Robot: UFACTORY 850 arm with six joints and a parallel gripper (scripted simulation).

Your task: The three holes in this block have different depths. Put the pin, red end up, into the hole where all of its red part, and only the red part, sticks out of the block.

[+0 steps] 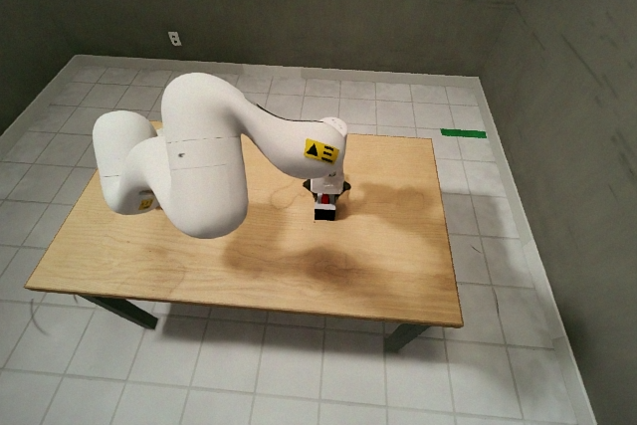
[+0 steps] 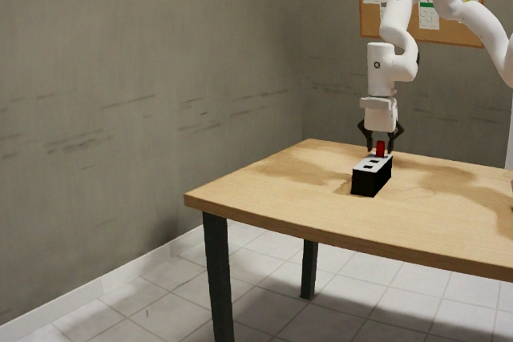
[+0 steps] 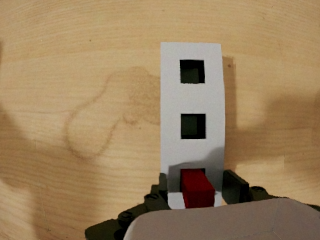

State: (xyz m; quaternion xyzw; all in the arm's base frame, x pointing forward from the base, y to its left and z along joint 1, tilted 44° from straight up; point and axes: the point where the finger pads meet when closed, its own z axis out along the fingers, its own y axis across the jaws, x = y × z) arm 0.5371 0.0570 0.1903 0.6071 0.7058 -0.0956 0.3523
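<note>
My hand is 1 cm above the pin. Also, from my hand: black block: 6 cm to the left, 6 cm below.
</note>
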